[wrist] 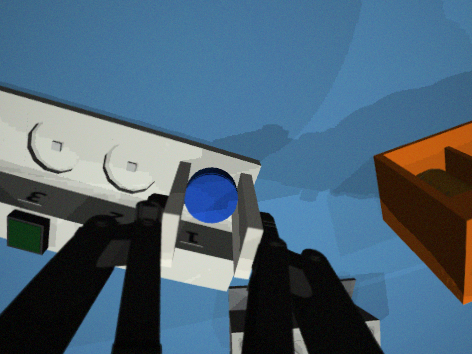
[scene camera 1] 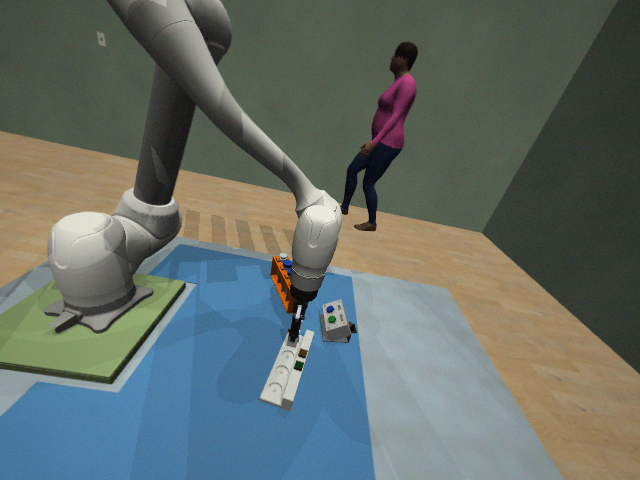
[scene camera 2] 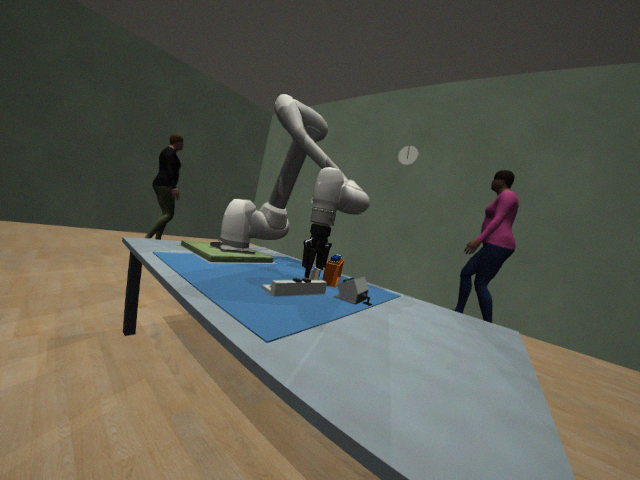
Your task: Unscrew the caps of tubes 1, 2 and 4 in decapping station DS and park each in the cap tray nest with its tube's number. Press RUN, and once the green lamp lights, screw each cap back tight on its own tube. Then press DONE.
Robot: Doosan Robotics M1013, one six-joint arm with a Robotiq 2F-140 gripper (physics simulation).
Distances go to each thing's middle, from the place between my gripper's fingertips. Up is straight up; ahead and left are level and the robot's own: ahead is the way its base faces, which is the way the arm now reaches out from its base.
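Grey button box [scene camera 1: 340, 331]: 30 mm above my hand, 120 mm to the left, 130 mm ahead.
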